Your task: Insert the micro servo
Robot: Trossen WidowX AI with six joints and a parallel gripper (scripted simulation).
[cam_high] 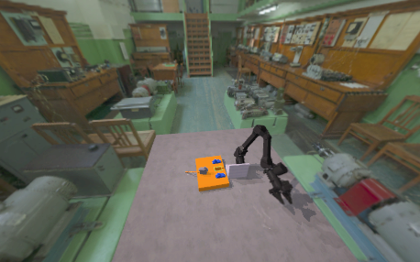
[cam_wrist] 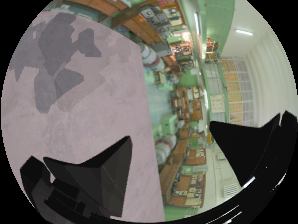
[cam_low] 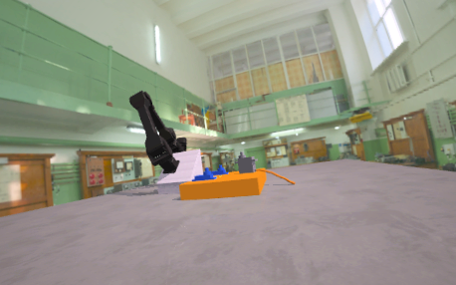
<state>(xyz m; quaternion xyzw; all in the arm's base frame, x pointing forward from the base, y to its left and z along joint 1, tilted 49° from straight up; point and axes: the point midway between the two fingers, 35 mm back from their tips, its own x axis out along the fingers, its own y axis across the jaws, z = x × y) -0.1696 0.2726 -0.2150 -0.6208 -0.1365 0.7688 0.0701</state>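
My gripper tip is 470 mm short of the orange deck, 370 mm to the left of it and 130 mm above it.
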